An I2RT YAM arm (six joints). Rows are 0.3 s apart.
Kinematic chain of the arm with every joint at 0, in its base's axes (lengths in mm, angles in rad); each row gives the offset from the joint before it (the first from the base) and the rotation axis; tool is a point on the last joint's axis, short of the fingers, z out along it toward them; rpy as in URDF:
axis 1: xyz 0 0 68 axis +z
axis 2: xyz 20 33.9 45.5 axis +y
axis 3: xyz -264 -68.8 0 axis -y
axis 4: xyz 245 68.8 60 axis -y
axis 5: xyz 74 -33.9 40.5 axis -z
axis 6: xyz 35.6 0 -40.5 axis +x
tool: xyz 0 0 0 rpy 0 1.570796 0
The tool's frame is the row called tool.
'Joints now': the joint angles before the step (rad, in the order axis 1, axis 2, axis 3, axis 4, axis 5, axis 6). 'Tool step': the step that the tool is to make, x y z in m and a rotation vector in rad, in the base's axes. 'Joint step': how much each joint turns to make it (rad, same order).
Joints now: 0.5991, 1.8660, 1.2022, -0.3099, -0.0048, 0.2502
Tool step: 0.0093, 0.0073, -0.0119, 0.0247, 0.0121, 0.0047
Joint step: -0.0003, 0.0592, 0.0277, 0.0356, -0.0253, 0.0112
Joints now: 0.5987, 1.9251, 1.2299, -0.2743, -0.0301, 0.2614
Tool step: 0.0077, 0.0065, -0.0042, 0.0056, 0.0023, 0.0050
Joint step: 0.0019, 0.0410, 0.0396, 0.0027, -0.0066, 0.0008
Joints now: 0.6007, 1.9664, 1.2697, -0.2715, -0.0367, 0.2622
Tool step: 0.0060, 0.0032, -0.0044, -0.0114, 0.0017, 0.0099
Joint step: -0.0018, 0.0321, 0.0299, -0.0062, 0.0004, -0.0144
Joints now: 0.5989, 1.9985, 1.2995, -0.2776, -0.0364, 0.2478
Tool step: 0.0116, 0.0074, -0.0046, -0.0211, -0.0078, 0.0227
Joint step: -0.0006, 0.0558, 0.0659, -0.0166, 0.0052, -0.0315
